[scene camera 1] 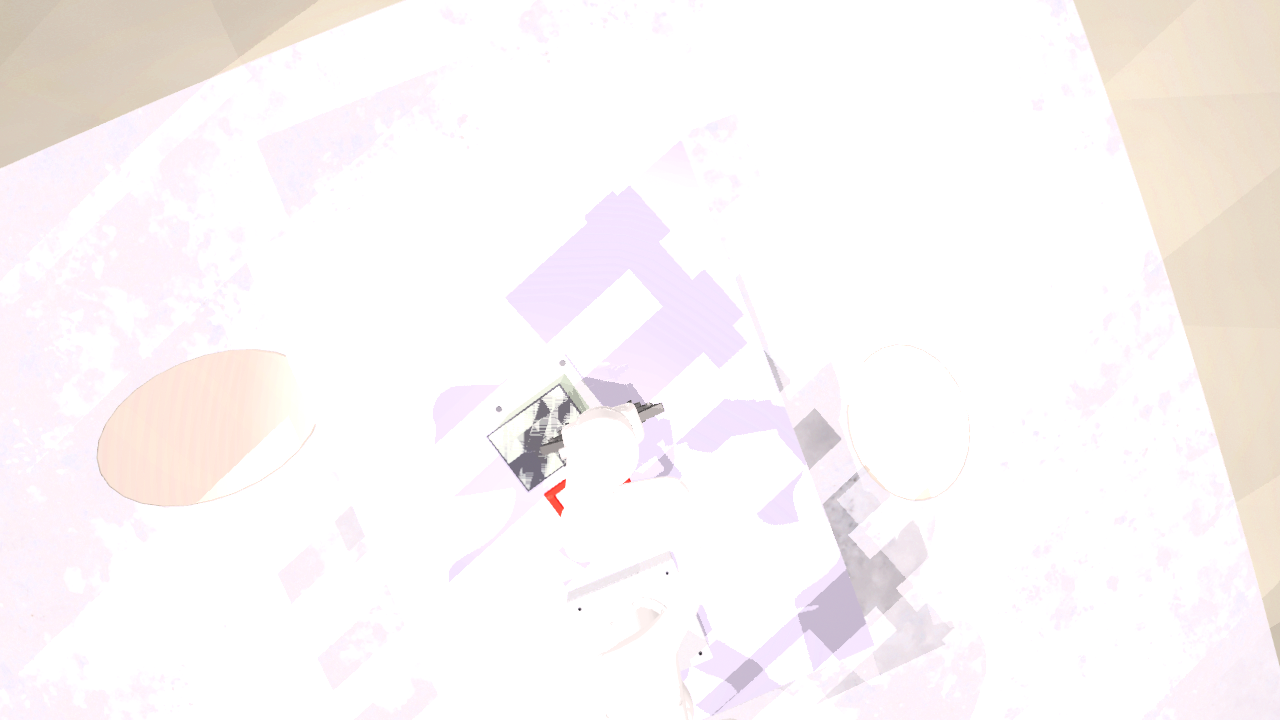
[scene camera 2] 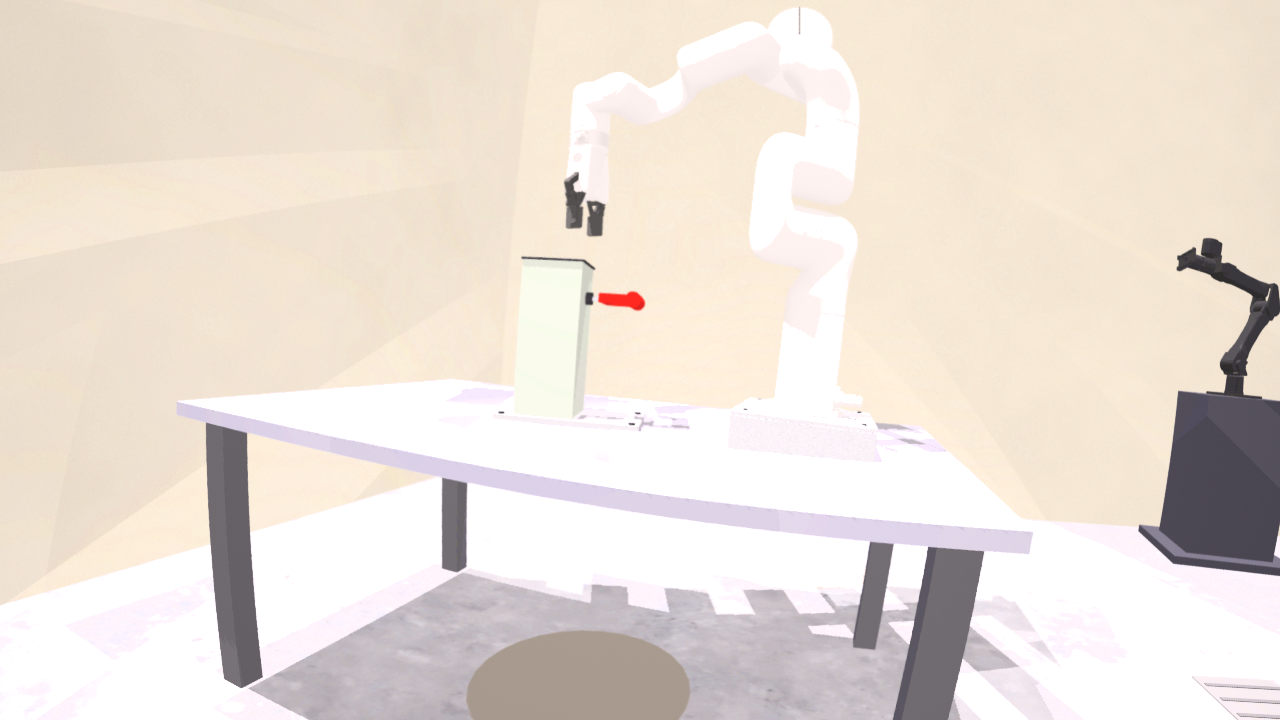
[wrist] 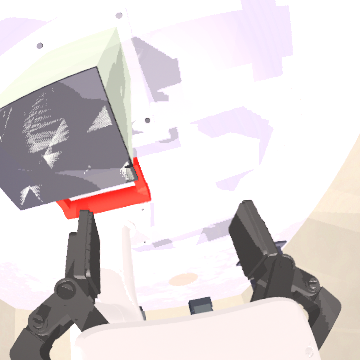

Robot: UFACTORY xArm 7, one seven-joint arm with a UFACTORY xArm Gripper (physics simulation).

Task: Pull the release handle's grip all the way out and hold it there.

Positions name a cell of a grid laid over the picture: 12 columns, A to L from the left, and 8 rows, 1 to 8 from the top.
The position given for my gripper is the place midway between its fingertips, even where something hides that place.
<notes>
In view: my gripper (scene camera 2: F3) and a bolted base plate (scene camera 1: F5).
My gripper also shows in scene camera 1 (scene camera 1: F5) and in the wrist view (wrist: F5). The bolted base plate shows as well in the wrist view (wrist: E3).
</notes>
